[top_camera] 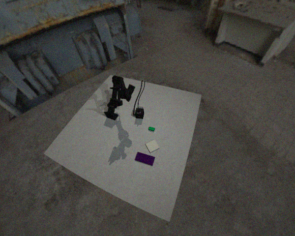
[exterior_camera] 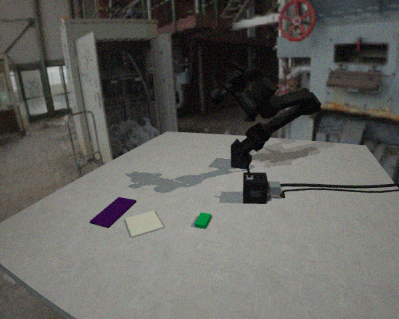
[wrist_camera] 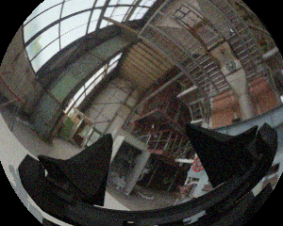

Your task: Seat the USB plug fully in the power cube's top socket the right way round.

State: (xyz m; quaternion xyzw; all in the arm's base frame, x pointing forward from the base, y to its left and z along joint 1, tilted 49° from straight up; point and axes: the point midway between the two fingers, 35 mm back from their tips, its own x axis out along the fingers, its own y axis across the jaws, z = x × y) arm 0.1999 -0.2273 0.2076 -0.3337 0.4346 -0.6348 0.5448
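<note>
Now: the USB plug 130 mm ahead of my gripper tip, 140 mm to the left of it and 330 mm below it. Round my gripper tip: green block (310 mm ahead, 70 mm to the left, 410 mm below); cream tile (400 mm ahead, 80 mm to the right, 420 mm below); pale socket (120 mm ahead, 150 mm to the left, 350 mm below).
</note>
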